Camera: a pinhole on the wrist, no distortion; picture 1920 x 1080 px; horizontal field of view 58.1 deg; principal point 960.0 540.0 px. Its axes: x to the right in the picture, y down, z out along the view. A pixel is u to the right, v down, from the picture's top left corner.
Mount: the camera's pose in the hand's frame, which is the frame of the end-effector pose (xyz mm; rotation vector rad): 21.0 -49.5 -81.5 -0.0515 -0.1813 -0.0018
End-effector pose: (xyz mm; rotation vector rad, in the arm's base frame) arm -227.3 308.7 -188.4 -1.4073 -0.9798 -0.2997
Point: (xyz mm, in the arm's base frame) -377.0 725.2 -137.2
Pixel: 1556.1 425.6
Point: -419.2 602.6 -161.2
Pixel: 1239.3 263.2
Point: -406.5 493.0 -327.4
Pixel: 500.3 718.0
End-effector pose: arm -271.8 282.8 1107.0 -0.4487 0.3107 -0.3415
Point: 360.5 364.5 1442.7
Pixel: outside the picture
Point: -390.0 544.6 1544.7
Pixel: 265.3 564.0
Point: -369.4 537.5 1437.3
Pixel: 234.1 768.4
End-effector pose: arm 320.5 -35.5 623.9 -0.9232 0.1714 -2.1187
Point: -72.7 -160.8 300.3
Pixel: behind the camera
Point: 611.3 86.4 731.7
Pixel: 540.5 901.1
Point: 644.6 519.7 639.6
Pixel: outside the picture
